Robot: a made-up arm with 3 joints.
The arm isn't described. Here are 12 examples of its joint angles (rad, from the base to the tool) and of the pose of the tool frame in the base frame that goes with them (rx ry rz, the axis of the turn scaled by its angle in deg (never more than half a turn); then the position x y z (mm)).
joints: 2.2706 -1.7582 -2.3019
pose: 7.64 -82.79 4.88 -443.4 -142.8 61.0
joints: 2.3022 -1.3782 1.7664
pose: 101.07 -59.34 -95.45 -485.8 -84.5 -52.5
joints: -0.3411 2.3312 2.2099
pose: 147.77 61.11 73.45 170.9 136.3 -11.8
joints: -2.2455 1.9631 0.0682
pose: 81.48 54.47 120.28 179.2 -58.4 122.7
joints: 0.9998 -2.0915 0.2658
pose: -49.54 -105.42 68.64 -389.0 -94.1 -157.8
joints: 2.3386 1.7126 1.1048
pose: -47.96 75.95 -61.21 185.4 -18.4 -119.7
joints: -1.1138 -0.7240 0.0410
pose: 60.03 -38.22 -21.02 -417.0 -166.2 232.8
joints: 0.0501 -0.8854 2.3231
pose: -59.66 -22.21 123.65 -476.1 118.0 180.7
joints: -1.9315 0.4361 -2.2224
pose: 35.55 111.92 -60.54 -111.7 -383.9 -35.3
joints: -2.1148 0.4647 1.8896
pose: 98.64 -104.07 84.64 -106.9 -391.1 -63.2
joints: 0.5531 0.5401 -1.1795
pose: -45.60 8.45 -72.69 -53.3 254.8 304.8
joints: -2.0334 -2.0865 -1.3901
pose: -95.86 11.60 113.49 -384.5 139.6 183.6
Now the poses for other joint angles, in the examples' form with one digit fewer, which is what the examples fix.
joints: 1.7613 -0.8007 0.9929
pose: -109.0 17.6 79.8 -444 176 -125
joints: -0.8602 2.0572 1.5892
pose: 121.5 67.4 100.6 189 88 121
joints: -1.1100 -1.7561 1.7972
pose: -39.2 -87.1 22.4 -444 167 86
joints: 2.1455 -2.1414 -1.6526
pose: 2.9 -75.1 44.8 -367 -214 90
